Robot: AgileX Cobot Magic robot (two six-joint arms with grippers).
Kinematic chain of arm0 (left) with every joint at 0, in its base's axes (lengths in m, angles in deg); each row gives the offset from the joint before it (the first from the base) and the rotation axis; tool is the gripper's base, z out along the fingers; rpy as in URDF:
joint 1: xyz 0 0 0.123 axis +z
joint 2: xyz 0 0 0 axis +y
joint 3: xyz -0.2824 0 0.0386 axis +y
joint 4: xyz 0.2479 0 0.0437 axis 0.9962 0 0.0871
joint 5: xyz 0 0 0 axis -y
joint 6: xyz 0.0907 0 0.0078 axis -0.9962 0 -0.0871
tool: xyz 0 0 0 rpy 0 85 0
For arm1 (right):
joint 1: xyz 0 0 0.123 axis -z
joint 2: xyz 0 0 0 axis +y
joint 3: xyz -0.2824 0 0.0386 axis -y
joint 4: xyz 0.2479 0 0.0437 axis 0.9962 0 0.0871
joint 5: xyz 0 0 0 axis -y
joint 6: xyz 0.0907 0 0.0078 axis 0.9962 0 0.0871
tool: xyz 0 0 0 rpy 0 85 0
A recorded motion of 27 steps. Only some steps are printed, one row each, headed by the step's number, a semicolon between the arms.
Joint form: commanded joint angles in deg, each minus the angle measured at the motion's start. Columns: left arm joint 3, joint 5, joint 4, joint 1, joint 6, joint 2; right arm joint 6, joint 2, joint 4, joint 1, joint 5, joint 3.
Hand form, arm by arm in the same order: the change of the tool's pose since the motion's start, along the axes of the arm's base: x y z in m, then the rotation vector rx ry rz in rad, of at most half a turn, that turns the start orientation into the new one. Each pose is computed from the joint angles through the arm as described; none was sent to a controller.
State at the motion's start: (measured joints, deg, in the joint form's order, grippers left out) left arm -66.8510 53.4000 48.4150 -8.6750 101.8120 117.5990; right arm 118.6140 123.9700 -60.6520 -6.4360 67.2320 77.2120
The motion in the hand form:
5: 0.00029 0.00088 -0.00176 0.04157 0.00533 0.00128; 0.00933 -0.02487 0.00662 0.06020 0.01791 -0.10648
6: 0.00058 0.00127 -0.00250 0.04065 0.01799 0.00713; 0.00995 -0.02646 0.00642 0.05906 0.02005 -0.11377
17: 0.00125 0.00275 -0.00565 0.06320 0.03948 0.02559; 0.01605 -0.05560 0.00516 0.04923 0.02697 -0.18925
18: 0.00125 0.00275 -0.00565 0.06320 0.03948 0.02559; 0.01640 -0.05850 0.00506 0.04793 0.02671 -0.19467
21: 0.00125 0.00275 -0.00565 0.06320 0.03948 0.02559; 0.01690 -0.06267 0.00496 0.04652 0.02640 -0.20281
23: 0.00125 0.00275 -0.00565 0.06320 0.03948 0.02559; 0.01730 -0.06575 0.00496 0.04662 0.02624 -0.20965
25: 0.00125 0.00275 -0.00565 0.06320 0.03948 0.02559; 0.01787 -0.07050 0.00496 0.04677 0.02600 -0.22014
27: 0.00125 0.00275 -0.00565 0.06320 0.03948 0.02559; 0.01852 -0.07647 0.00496 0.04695 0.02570 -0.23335
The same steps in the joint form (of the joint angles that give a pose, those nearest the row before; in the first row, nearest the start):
5: -0.12 -1.84 1.33 0.09 -0.48 -0.14; 0.97 -0.45 4.45 2.80 -0.71 -0.04
6: -0.12 -2.39 1.34 0.09 0.10 -0.14; 0.97 -0.45 4.56 2.97 -0.96 -0.04
17: -0.01 -4.40 1.34 0.09 0.09 -0.14; 0.97 -0.45 4.57 6.64 -1.99 -0.04
18: -0.01 -4.40 1.34 0.09 0.09 -0.14; 0.97 -0.45 4.46 7.02 -1.99 -0.04
21: -0.01 -4.40 1.34 0.09 0.09 -0.14; 0.97 -0.45 4.35 7.56 -1.99 -0.04
23: -0.01 -4.40 1.34 0.09 0.09 -0.14; 0.97 -0.45 4.35 7.95 -1.99 -0.04
25: -0.01 -4.40 1.34 0.09 0.09 -0.14; 0.97 -0.45 4.35 8.55 -1.99 -0.04
27: -0.01 -4.40 1.34 0.09 0.09 -0.14; 0.97 -0.45 4.35 9.31 -1.99 -0.04

